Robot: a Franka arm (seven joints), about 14 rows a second.
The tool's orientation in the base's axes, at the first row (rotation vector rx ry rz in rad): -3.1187 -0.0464 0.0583
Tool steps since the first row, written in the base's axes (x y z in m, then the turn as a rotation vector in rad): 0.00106 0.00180 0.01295 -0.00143 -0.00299 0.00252; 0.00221 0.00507 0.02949 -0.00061 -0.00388 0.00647; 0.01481 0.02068 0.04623 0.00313 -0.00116 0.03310; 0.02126 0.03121 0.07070 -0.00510 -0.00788 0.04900; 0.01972 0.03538 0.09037 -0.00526 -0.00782 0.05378; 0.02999 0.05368 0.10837 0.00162 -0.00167 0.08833; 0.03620 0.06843 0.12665 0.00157 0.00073 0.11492
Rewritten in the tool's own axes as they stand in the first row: 0.00063 -0.00206 -0.01294 -0.00161 0.00289 -0.00253; 0.00127 -0.00567 -0.02944 -0.00097 0.00371 -0.00652; 0.01370 -0.02127 -0.04630 0.00187 0.00050 -0.03321; 0.01956 -0.03216 -0.07077 -0.00715 0.00662 -0.04893; 0.01742 -0.03682 -0.09027 -0.00748 0.00645 -0.05370; 0.02756 -0.05521 -0.10825 -0.00170 -0.00028 -0.08834; 0.03353 -0.07018 -0.12643 -0.00267 -0.00327 -0.11486
